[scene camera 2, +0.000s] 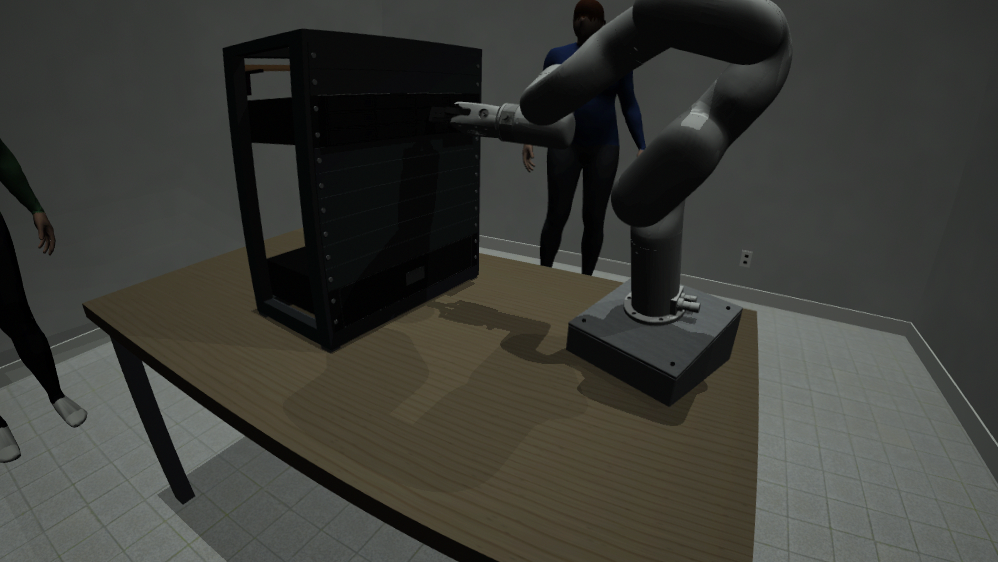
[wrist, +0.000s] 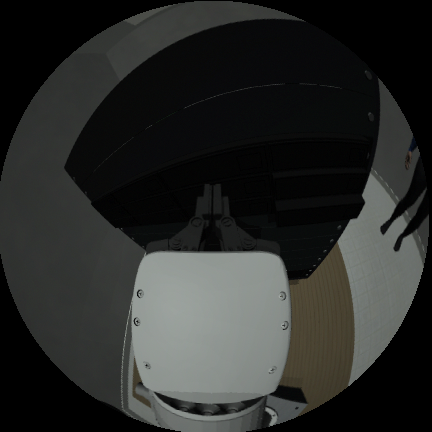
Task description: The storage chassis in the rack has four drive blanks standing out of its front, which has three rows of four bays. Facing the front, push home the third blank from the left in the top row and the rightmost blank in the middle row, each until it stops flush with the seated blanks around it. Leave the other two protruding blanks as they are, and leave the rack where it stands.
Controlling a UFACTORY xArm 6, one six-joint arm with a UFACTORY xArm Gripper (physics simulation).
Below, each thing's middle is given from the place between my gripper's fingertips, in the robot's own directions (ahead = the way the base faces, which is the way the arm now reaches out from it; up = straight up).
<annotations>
My hand is 15 cm short of the black rack [scene camera 2: 390, 202], 14 cm above it and 5 cm to the right of it.
</annotations>
